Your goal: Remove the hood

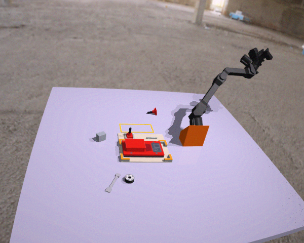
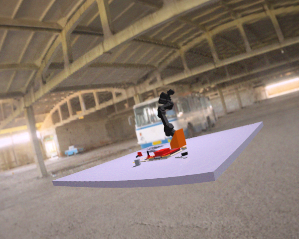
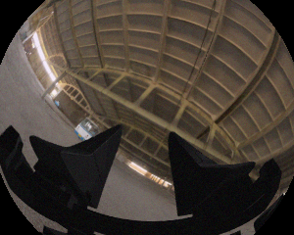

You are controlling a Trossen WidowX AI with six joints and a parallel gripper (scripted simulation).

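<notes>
The red hood is 97 cm ahead of my gripper tip, 49 cm below it and 34 cm to the left of it. Round my gripper tip: grey wrench: 111 cm ahead, 54 cm to the left, 53 cm below; black wheel: 104 cm ahead, 53 cm to the left, 52 cm below.
</notes>
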